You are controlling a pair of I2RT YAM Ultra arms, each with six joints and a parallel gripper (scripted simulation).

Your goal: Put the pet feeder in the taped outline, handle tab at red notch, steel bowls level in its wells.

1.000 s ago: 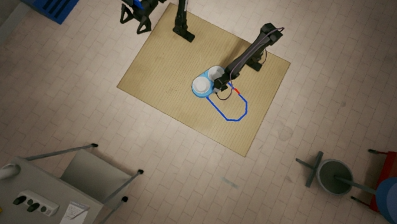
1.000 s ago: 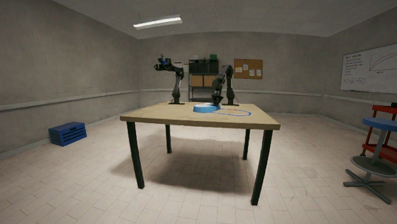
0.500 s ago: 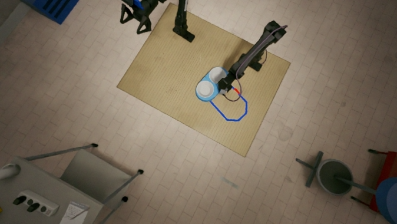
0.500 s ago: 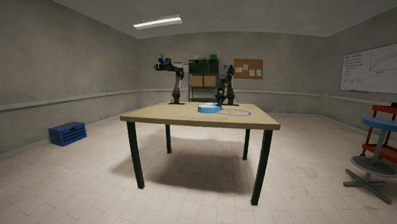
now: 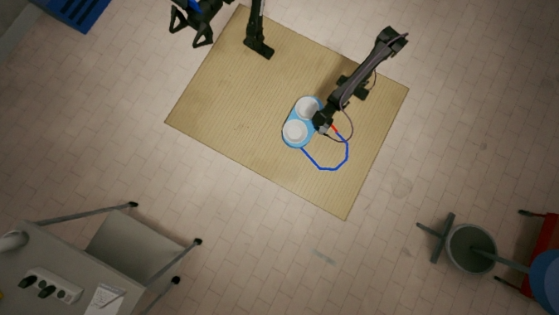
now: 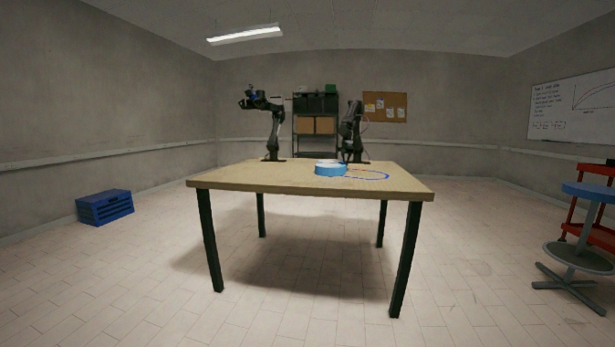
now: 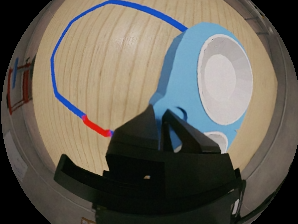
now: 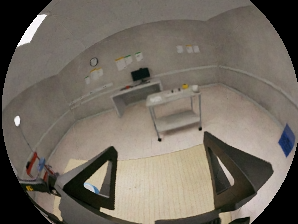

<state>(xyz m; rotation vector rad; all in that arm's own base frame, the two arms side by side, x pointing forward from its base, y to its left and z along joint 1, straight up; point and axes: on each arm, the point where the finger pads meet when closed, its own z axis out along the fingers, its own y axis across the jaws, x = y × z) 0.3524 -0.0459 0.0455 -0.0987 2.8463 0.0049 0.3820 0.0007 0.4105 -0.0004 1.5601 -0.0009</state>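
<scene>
My left hand is 8 cm to the left of the light blue pet feeder, 2 cm above it and 1 cm past it.
</scene>
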